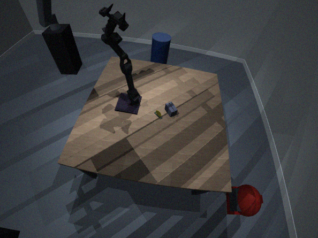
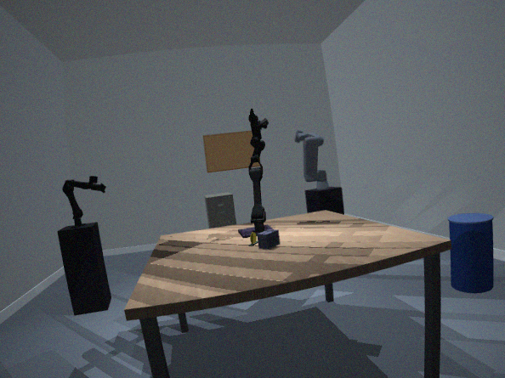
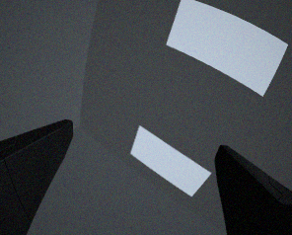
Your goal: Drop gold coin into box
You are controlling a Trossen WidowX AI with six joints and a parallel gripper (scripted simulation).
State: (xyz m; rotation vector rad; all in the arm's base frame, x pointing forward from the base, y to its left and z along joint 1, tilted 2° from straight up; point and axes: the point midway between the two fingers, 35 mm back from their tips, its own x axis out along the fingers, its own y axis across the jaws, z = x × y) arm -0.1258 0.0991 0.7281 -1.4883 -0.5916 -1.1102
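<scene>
The gold coin is 300 mm ahead of my gripper tip, 190 mm to the right of it and 750 mm below it.
</scene>
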